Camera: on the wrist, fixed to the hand. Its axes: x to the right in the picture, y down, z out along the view.
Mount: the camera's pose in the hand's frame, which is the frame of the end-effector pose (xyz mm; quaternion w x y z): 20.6 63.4 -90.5 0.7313 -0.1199 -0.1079 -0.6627
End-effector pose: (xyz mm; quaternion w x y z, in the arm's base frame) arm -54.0 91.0 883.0 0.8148 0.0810 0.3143 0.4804
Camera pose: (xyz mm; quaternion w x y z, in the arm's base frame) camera -146.8 126.1 830.1 0.9578 -0.1949 0.1380 -0.1597
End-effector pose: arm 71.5 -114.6 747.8 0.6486 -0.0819 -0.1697 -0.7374
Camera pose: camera 139.9 -172.4 679.9 0.0425 0.1048 0.1600 0.9806
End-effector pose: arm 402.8 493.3 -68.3 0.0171 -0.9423 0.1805 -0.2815
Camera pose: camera 349.3 433.1 10.1 0.2675 0.8411 0.4605 0.0939
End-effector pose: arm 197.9 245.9 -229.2 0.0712 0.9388 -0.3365 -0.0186
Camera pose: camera 181.4 195.4 -130.1 0.1160 0.8990 0.3706 -0.2024
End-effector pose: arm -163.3 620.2 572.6 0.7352 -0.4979 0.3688 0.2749
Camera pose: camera -224.6 558.7 501.2 0.6999 -0.6670 -0.1725 -0.1882
